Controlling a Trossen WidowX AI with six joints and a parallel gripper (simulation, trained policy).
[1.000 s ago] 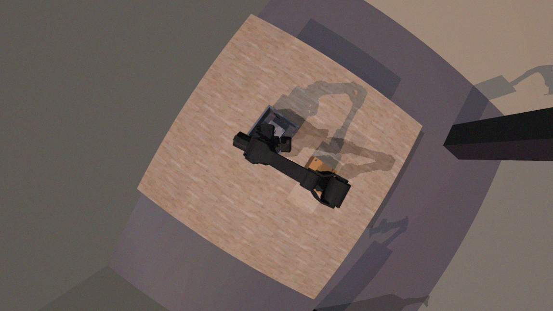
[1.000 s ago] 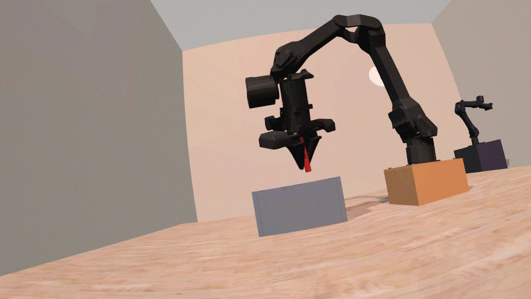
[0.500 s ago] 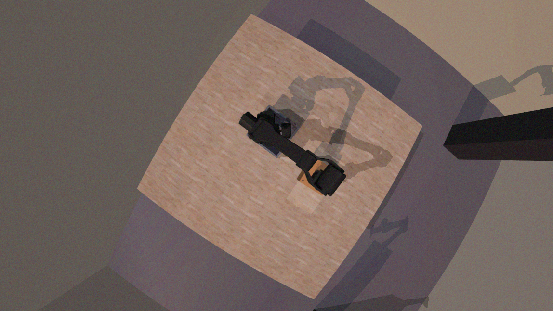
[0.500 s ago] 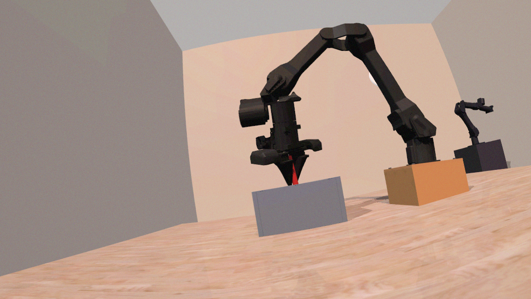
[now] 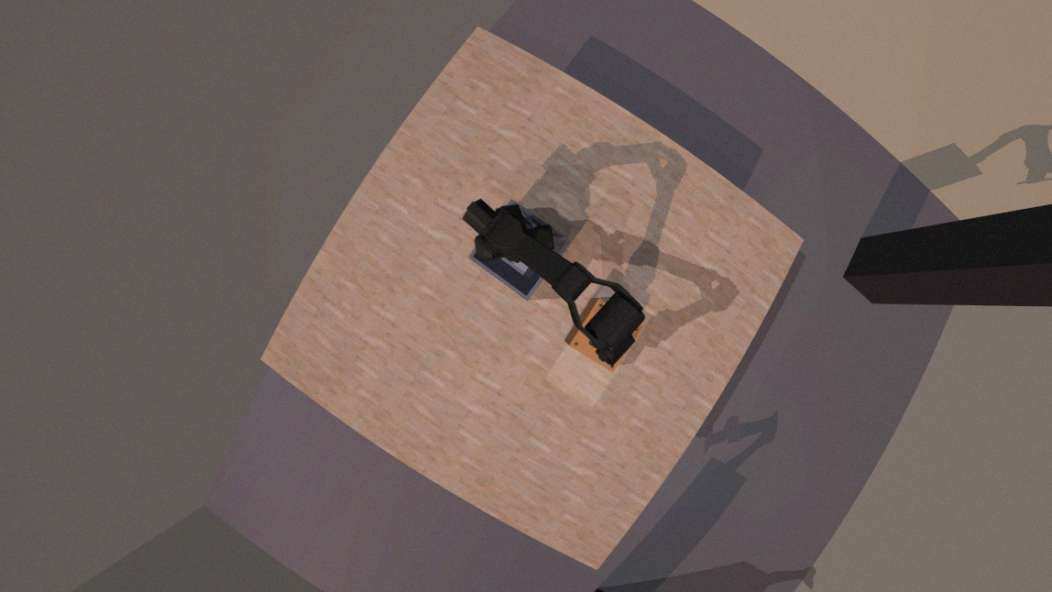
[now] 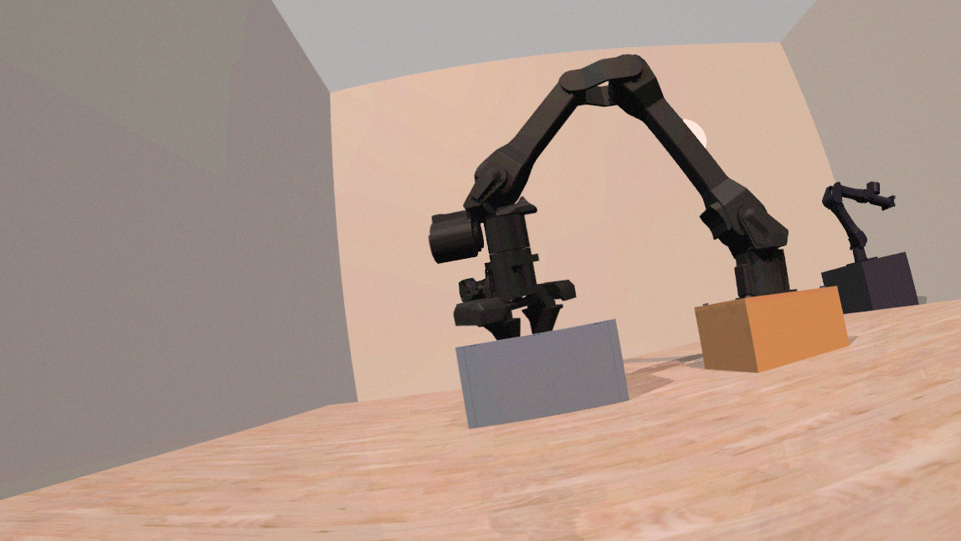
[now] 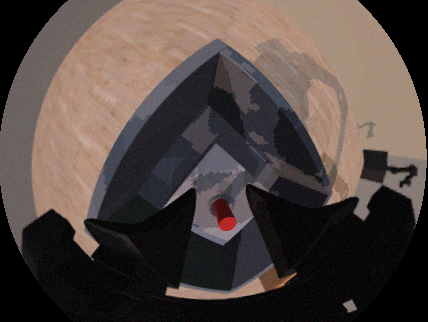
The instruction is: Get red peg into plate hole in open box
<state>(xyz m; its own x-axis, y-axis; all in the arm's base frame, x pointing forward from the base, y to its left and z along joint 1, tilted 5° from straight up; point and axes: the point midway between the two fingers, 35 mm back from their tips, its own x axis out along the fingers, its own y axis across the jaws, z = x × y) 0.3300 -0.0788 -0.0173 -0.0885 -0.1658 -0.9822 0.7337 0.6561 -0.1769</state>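
The red peg lies 10 mm to the left of my gripper tip, 10 mm below it and 10 mm behind it. From my gripper tip the other things lie so: grey box (40 mm below, 10 mm to the left, 10 mm behind); light grey plate (20 mm below, 10 mm to the left, 10 mm behind).
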